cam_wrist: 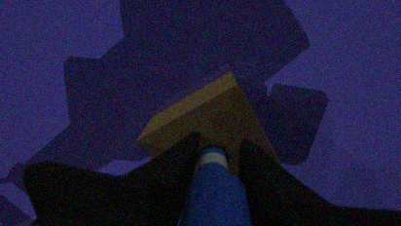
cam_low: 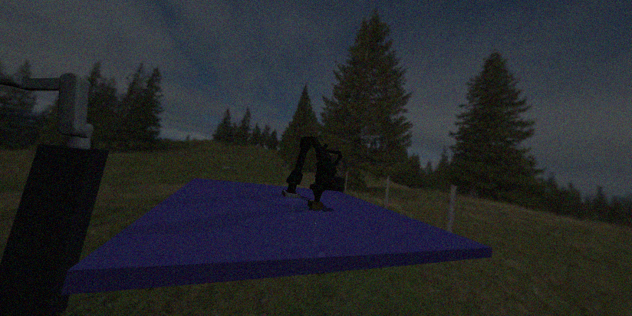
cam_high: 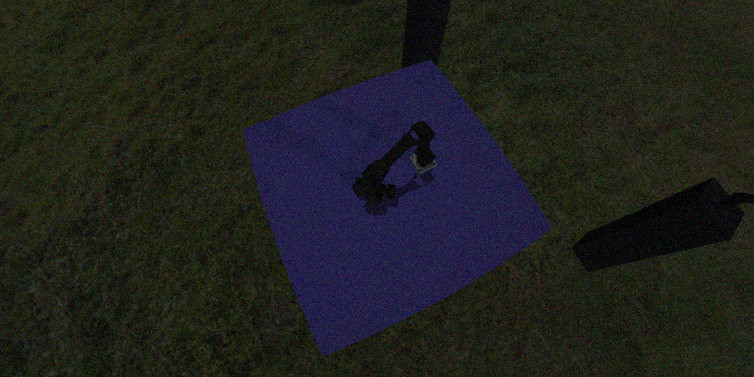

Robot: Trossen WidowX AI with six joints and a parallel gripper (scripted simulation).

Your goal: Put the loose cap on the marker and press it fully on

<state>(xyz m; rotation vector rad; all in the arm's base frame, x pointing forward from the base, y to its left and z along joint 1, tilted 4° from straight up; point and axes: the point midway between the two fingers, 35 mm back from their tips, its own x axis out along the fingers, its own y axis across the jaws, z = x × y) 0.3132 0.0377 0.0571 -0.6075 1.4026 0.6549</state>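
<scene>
The holder block lies 20 mm below my gripper tip, 10 mm to the right of it and 10 mm behind it. Round my gripper tip: blue cap: 50 mm above, 10 mm to the right, 10 mm behind.
</scene>
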